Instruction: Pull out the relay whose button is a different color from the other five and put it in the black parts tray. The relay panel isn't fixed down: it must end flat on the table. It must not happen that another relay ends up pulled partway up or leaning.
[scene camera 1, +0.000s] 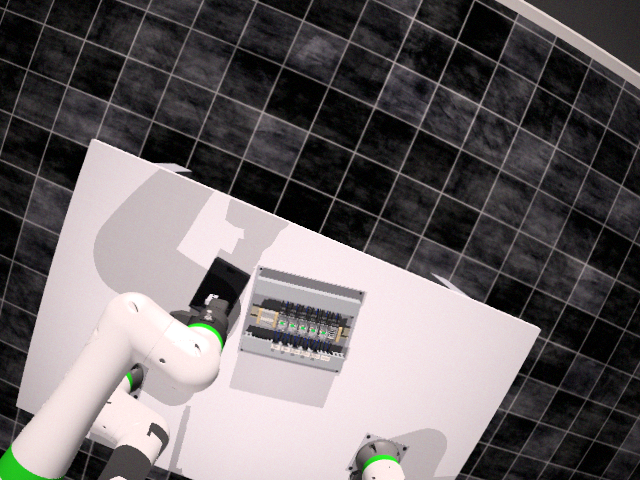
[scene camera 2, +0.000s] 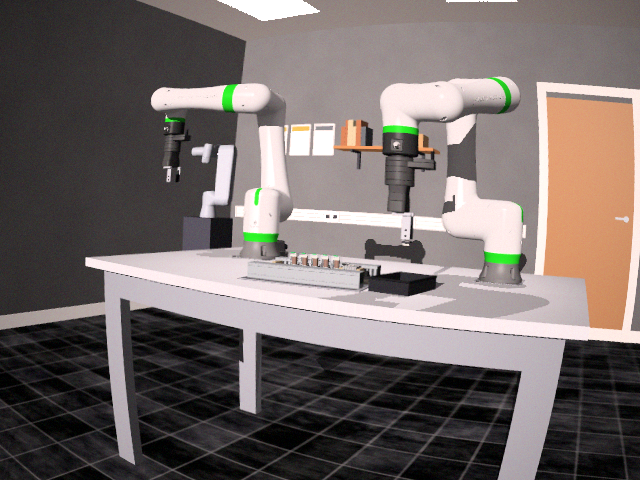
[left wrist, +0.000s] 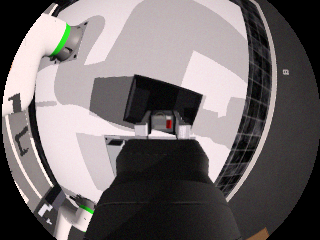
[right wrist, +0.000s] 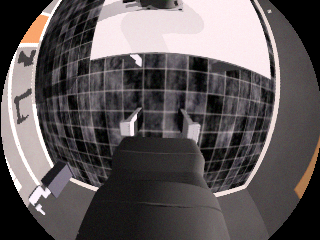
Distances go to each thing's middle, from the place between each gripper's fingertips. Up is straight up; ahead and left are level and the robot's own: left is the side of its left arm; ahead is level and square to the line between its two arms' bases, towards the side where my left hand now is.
Labels:
Right now my left hand (scene camera 2: 406, 239) is 130 mm above the black parts tray (scene camera 1: 222, 281). Also, from my left hand: grey relay panel (scene camera 1: 345, 302) 250 mm to the right, 120 mm below, 10 mm behind.
Now: the grey relay panel 38 cm ahead of my right hand, 89 cm to the left of it and 26 cm below it. Round my right hand: black parts tray 39 cm ahead, 114 cm to the left, 27 cm below.

